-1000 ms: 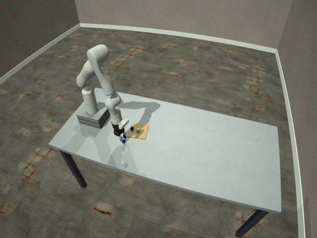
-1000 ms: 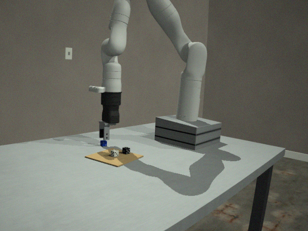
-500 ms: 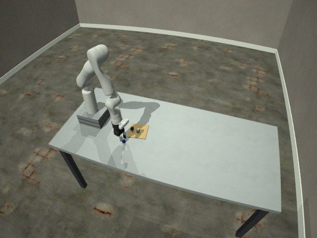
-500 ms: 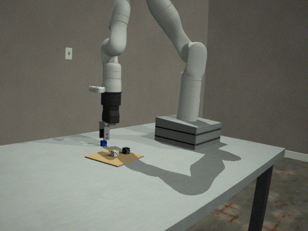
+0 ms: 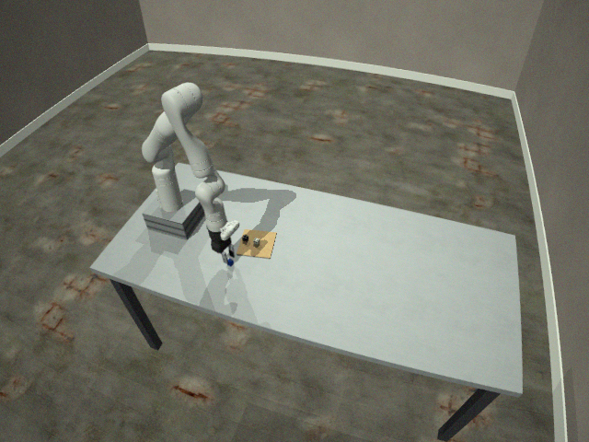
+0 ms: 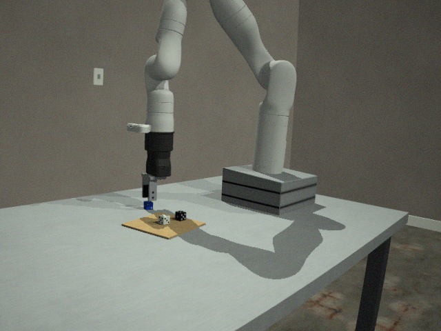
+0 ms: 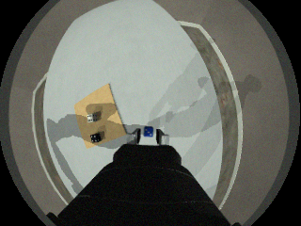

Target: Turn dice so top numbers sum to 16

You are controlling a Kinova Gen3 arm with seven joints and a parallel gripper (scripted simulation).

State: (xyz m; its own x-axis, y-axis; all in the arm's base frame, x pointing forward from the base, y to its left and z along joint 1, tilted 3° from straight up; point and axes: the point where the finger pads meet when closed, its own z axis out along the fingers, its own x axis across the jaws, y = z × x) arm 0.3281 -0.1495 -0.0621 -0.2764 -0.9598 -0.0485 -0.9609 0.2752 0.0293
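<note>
Right now my hand is 40 mm above the blue die. The rest, counted from my hand: tan mat: 60 mm ahead, 130 mm to the left, 40 mm below; then white die: 60 mm ahead, 130 mm to the left, 30 mm below; then black die: 10 mm ahead, 130 mm to the left, 30 mm below.
</note>
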